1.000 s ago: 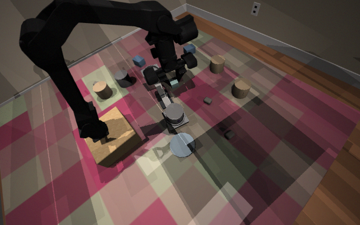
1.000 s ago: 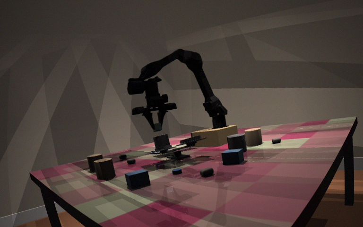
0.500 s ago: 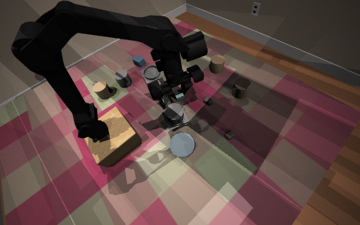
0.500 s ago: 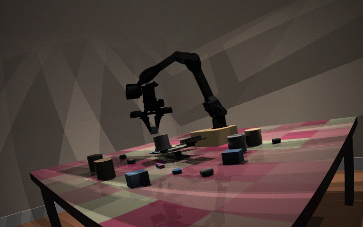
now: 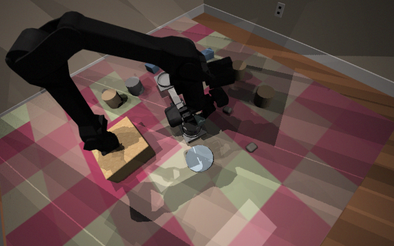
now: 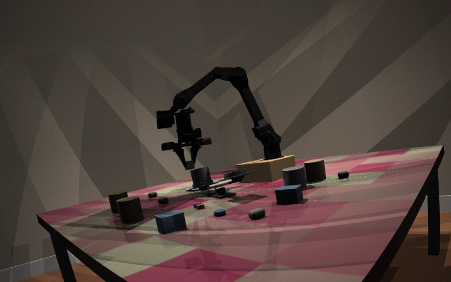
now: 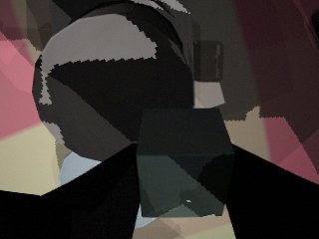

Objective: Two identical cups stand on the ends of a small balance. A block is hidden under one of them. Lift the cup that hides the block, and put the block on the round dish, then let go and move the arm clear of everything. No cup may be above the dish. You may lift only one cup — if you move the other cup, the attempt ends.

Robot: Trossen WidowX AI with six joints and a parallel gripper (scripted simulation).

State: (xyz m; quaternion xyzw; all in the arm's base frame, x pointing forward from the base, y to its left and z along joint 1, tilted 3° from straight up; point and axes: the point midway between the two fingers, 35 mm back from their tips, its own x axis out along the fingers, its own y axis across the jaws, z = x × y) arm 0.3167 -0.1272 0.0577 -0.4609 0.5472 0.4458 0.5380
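The round dish lies 10 cm below my gripper tip, 8 cm to the right of it and 6 cm behind it. Also, from my gripper tip: blue disc 38 cm to the left, 15 cm ahead, 10 cm below; then red-blue piece 24 cm to the left, 13 cm ahead, 10 cm below.
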